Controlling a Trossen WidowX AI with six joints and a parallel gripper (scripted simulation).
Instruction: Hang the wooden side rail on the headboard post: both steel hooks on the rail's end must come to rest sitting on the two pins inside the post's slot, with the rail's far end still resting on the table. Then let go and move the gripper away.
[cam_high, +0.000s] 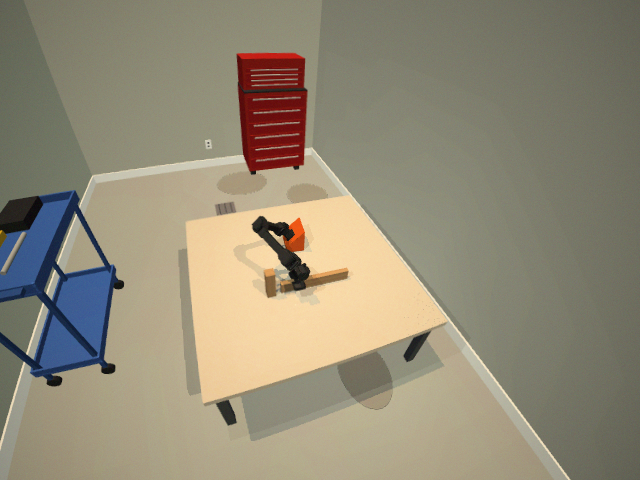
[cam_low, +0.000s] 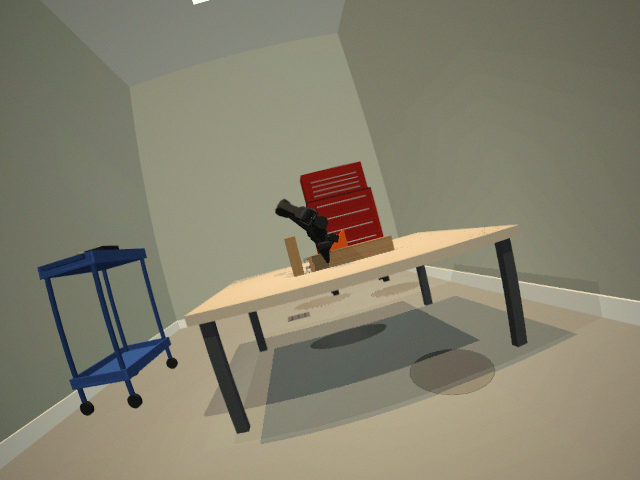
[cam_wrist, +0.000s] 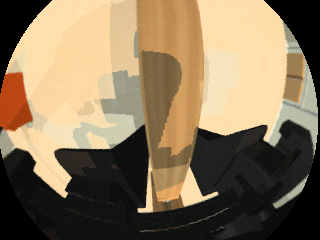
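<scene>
My gripper tip is now 14 cm to the left of the upright headboard post and 6 cm below it.
</scene>
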